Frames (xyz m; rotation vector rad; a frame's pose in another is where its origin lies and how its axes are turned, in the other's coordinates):
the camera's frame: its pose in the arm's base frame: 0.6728 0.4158 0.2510 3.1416 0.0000 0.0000
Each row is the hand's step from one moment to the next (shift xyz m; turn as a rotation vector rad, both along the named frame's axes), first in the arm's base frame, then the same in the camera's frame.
Working: the arm's base frame: its pose in the camera's frame: -0.6728 0.4158 0.2510 3.1416 0.0000 0.0000

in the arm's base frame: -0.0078 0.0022 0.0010 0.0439 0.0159 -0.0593
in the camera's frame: -0.0078 -0.0022 -0.0010 0.0439 -0.0159 0.0593
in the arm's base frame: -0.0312 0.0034 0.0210 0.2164 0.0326 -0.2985
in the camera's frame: -0.0312 -0.0034 -0.0210 0.2164 -0.0326 0.2985
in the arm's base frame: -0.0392 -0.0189 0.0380 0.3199 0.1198 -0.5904
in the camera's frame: -0.0392 0.0189 -0.0380 0.3199 -0.1198 0.5904
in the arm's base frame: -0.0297 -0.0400 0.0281 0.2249 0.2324 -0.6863
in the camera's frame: -0.0297 0.0400 -0.0281 0.2249 -0.2324 0.6863
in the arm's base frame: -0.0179 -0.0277 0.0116 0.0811 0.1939 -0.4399
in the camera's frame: -0.0179 0.0277 -0.0116 0.0811 -0.1939 0.4399
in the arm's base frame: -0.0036 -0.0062 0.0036 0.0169 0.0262 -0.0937
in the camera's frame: -0.0036 0.0062 -0.0036 0.0169 -0.0262 0.0937
